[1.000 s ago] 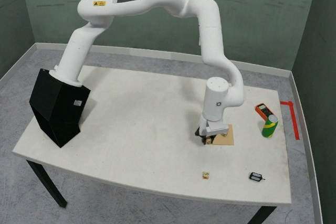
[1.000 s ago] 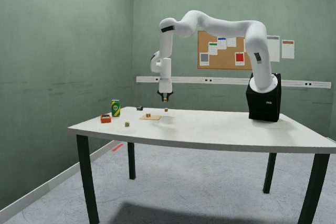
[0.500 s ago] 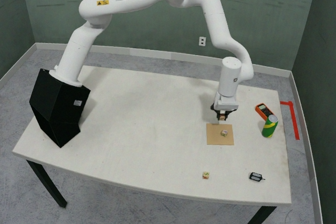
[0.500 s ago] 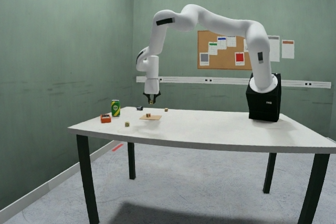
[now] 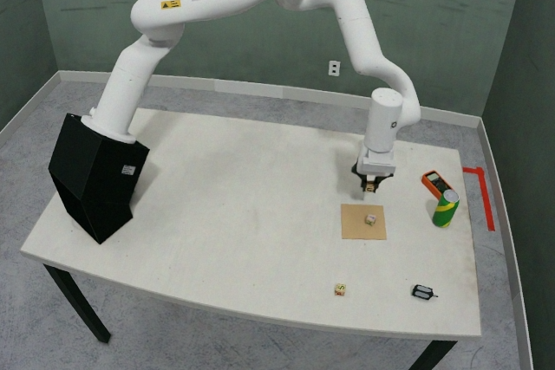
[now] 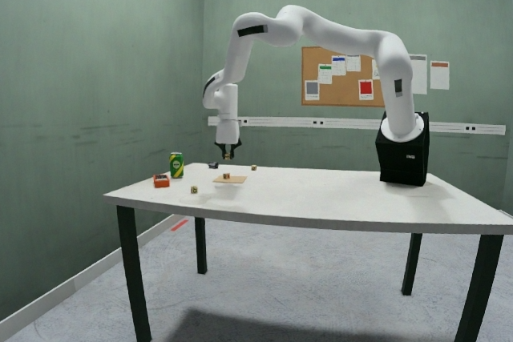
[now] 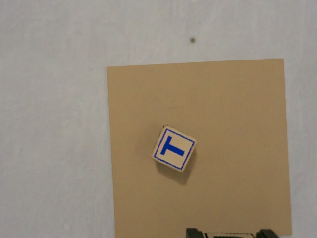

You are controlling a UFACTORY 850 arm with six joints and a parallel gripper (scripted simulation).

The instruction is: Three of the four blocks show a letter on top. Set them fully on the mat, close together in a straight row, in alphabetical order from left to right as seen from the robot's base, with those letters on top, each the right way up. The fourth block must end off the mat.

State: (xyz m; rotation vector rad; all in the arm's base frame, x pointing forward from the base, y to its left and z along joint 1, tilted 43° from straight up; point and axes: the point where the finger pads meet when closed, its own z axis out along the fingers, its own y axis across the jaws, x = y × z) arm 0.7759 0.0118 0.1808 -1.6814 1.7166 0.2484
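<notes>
Right now my hand is 12 cm above the tan mat, 4 cm to the left of it and 1 cm short of it. From my hand the other things lie so: yellow can 27 cm ahead, 6 cm below, 2 cm to the left; then orange multimeter 26 cm ahead, 16 cm to the left, 11 cm below; then small black object 28 cm to the right, 22 cm ahead, 11 cm below.
</notes>
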